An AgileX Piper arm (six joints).
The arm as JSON. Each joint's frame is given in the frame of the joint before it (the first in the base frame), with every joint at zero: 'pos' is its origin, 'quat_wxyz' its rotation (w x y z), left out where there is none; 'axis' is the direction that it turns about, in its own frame. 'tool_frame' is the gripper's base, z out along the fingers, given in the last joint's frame.
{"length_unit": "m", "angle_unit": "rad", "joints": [
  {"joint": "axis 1", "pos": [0.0, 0.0, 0.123], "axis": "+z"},
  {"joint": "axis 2", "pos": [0.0, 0.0, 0.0], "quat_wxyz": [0.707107, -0.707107, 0.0, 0.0], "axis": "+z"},
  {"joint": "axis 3", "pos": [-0.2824, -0.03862, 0.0], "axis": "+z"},
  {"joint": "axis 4", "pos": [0.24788, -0.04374, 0.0], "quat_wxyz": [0.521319, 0.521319, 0.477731, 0.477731], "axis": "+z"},
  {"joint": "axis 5", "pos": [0.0, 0.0, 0.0], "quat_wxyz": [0.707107, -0.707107, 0.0, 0.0], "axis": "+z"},
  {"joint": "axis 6", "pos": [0.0, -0.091, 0.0], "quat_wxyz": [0.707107, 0.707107, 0.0, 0.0], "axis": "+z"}
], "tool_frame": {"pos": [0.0, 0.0, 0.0]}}
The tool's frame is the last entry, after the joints.
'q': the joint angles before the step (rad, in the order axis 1, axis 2, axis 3, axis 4, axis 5, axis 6). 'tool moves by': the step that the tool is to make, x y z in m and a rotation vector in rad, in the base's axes. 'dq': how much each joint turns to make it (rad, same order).
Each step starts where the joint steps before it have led.
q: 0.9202 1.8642 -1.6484 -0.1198 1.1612 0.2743
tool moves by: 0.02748 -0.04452 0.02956 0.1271 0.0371 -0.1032
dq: -0.1582 -0.0779 0.0000 0.1350 0.0044 -0.0707
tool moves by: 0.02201 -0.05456 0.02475 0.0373 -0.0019 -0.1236
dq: -0.1608 -0.0685 -0.0022 0.0416 0.0471 -0.0387
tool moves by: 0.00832 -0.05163 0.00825 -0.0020 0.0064 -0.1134
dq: -0.1409 -0.0675 0.0526 0.0117 0.0231 -0.0277
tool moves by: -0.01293 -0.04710 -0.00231 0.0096 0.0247 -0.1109
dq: -0.1230 -0.1072 0.1342 0.0230 -0.0070 -0.0130
